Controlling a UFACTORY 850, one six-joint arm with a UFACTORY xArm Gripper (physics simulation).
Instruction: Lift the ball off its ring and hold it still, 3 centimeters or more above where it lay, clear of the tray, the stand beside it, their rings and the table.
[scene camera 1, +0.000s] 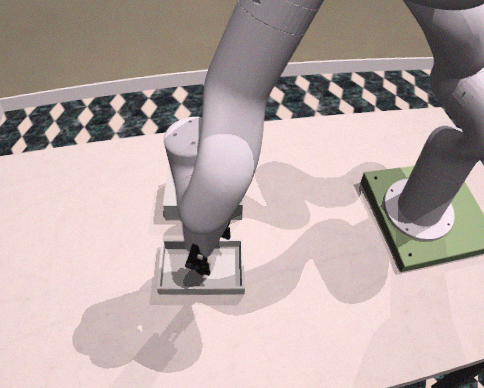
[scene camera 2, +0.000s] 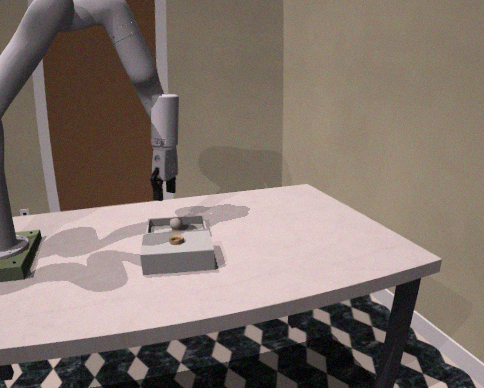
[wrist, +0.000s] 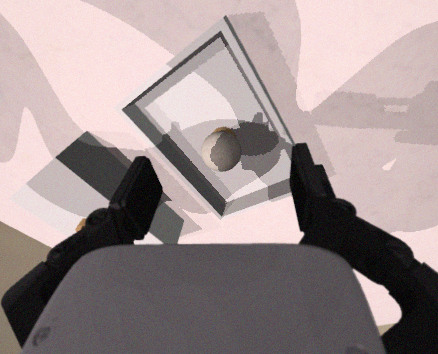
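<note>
The pale ball (scene camera 2: 175, 223) (wrist: 221, 151) sits inside the grey tray (scene camera 1: 200, 290) (scene camera 2: 190, 219) (wrist: 174, 167). A sliver of its orange ring (wrist: 224, 130) shows at its edge in the wrist view. In scene camera 1 a black finger hides most or all of the ball. My gripper (scene camera 1: 216, 255) (scene camera 2: 164, 195) (wrist: 220, 168) is open and empty, pointing down above the tray and higher than the ball. In the wrist view the ball lies between the two fingertips in the picture, near the middle, partly in shadow.
The grey stand (scene camera 1: 171, 196) (scene camera 2: 177, 262) (wrist: 95, 160) is beside the tray, with an empty orange ring (scene camera 2: 176, 240) (wrist: 81, 225) on top. The arm's green base plate (scene camera 1: 462, 220) (scene camera 2: 15, 270) is on the table (scene camera 1: 300, 330) (scene camera 2: 300, 250).
</note>
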